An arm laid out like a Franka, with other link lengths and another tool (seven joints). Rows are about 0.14 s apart.
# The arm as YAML. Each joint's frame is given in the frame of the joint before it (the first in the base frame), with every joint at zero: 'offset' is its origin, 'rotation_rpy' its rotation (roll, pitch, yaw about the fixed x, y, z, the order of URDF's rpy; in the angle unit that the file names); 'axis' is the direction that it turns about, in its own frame. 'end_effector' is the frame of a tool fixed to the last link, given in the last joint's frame.
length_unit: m
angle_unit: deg
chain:
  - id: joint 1
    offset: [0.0, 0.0, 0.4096]
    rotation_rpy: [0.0, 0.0, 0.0]
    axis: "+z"
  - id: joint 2
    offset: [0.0, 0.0, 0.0]
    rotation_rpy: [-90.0, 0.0, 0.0]
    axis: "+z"
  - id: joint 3
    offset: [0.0, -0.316, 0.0]
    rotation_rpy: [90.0, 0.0, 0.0]
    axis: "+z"
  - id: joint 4
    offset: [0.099, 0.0, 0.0]
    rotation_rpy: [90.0, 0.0, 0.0]
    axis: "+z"
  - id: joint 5
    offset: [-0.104, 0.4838, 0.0]
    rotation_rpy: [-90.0, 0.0, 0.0]
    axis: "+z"
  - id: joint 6
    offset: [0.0, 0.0, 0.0]
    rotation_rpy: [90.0, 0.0, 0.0]
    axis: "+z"
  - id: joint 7
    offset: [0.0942, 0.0, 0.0]
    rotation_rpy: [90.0, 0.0, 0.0]
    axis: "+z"
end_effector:
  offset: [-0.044, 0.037, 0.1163]
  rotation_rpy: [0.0, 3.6, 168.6]
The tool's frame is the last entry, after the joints.
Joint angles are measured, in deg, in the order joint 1, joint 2, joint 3, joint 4, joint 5, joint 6, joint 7. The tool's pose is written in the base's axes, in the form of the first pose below.
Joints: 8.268, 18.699, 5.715, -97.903, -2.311, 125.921, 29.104
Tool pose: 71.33 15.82 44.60 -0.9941 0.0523 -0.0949 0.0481 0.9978 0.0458
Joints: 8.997, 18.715, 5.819, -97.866, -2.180, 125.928, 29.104
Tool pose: 71.11 16.87 44.61 -0.9947 0.0392 -0.0947 0.0348 0.9982 0.0485
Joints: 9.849, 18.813, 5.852, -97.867, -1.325, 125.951, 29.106
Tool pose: 70.81 18.07 44.48 -0.9955 0.0318 -0.0892 0.0263 0.9978 0.0612
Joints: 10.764, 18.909, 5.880, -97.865, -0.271, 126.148, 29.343
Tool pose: 70.49 19.38 44.36 -0.9959 0.0292 -0.0853 0.0225 0.9967 0.0782
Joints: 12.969, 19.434, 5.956, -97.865, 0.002, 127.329, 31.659
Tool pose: 69.78 22.48 43.81 -0.9953 0.0334 -0.0908 0.0249 0.9953 0.0933
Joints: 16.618, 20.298, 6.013, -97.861, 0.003, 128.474, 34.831
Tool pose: 68.27 27.30 42.83 -0.9957 0.0251 -0.0893 0.0156 0.9943 0.1052
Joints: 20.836, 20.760, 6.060, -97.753, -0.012, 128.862, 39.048
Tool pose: 65.96 32.72 42.39 -0.9964 0.0243 -0.0814 0.0146 0.9930 0.1171
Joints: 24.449, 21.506, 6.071, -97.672, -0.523, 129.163, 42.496
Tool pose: 63.72 37.12 41.55 -0.9973 0.0162 -0.0722 0.0076 0.9931 0.1169
